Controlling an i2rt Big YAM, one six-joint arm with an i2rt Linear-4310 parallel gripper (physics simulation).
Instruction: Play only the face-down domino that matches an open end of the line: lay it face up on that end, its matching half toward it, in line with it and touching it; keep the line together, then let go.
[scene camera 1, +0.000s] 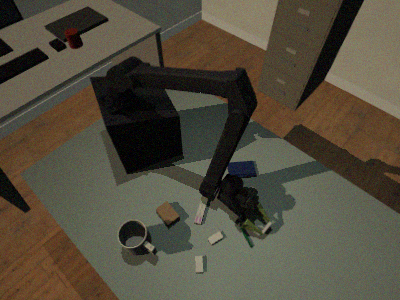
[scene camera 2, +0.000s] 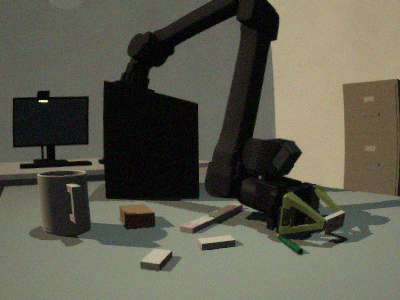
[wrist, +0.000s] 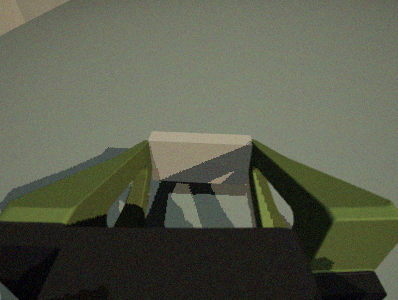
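Seen in the pictures: gripper, fingertip midpoint: (scene camera 1: 266, 228) (scene camera 2: 334, 220) (wrist: 199, 150); arm's base, origin of the base link: (scene camera 1: 120, 102) (scene camera 2: 131, 91).
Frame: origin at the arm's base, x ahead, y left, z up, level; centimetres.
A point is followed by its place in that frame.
Note:
My gripper (scene camera 1: 263, 229) @[x 61.8, y 13.3, z -26.1 cm] (scene camera 2: 332, 224) @[x 61.8, y 13.3, z -26.1 cm] (wrist: 199, 150) @[x 61.8, y 13.3, z -26.1 cm] is shut on a pale domino (scene camera 1: 267, 227) @[x 62.0, y 13.4, z -25.3 cm] (scene camera 2: 335, 222) @[x 62.1, y 13.3, z -26.4 cm] (wrist: 190, 154) @[x 61.2, y 13.7, z -25.9 cm], gripped across its width between the green fingertips. It holds the domino tilted, close above the mat, to the right of the line in both scene views; the pips on it cannot be read. The line of face-up dominoes (scene camera 1: 200, 212) (scene camera 2: 210, 218) lies beside the arm; the arm covers its far part in scene camera 1. Two face-down dominoes lie nearer the front: one (scene camera 1: 215, 237) @[x 51.2, y -1.7, z -28.6 cm] (scene camera 2: 216, 243) @[x 52.5, y -2.4, z -28.8 cm] near the line, another (scene camera 1: 199, 264) @[x 54.0, y -12.2, z -28.6 cm] (scene camera 2: 156, 259) @[x 55.0, y -12.6, z -28.6 cm] farther forward.
A green pen (scene camera 1: 248, 237) @[x 59.1, y 6.7, z -28.7 cm] (scene camera 2: 290, 244) @[x 59.4, y 6.1, z -28.9 cm] lies close by the gripper. A brown block (scene camera 1: 168, 213) @[x 33.3, y -8.6, z -26.9 cm] (scene camera 2: 137, 216) @[x 36.7, y -9.5, z -27.4 cm] and a grey mug (scene camera 1: 134, 237) @[x 31.4, y -23.0, z -28.6 cm] (scene camera 2: 64, 202) @[x 38.1, y -23.0, z -23.7 cm] stand left of the line. A blue box (scene camera 1: 242, 169) @[x 39.1, y 26.5, z -28.6 cm] lies behind the wrist on the mat (scene camera 1: 320, 250) @[x 80.2, y 22.5, z -29.5 cm].

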